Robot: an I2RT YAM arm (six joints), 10 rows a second.
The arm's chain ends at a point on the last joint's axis. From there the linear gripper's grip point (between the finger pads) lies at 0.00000 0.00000 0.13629 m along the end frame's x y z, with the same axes.
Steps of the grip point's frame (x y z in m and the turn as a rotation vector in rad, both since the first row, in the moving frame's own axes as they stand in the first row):
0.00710, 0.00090, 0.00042, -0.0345, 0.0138, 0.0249
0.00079, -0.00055, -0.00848, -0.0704, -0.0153, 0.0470
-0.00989, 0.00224, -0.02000, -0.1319, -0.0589, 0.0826
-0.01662, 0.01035, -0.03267, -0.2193, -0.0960, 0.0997
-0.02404, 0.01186, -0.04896, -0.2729, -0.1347, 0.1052
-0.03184, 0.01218, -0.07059, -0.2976, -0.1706, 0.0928
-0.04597, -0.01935, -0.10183, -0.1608, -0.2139, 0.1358
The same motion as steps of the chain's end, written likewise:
0.00528, -0.00382, 0.00051, -0.0345, 0.0138, 0.0249
0.00310, -0.01008, -0.00813, -0.0704, -0.0153, 0.0470
-0.00116, -0.01532, -0.01858, -0.1319, -0.0589, 0.0826
-0.00220, -0.01856, -0.02879, -0.2193, -0.0960, 0.0997
-0.00406, -0.02374, -0.04270, -0.2729, -0.1347, 0.1052
-0.00721, -0.02646, -0.06266, -0.2976, -0.1706, 0.0928
-0.01578, -0.03897, -0.09699, -0.1608, -0.2139, 0.1358

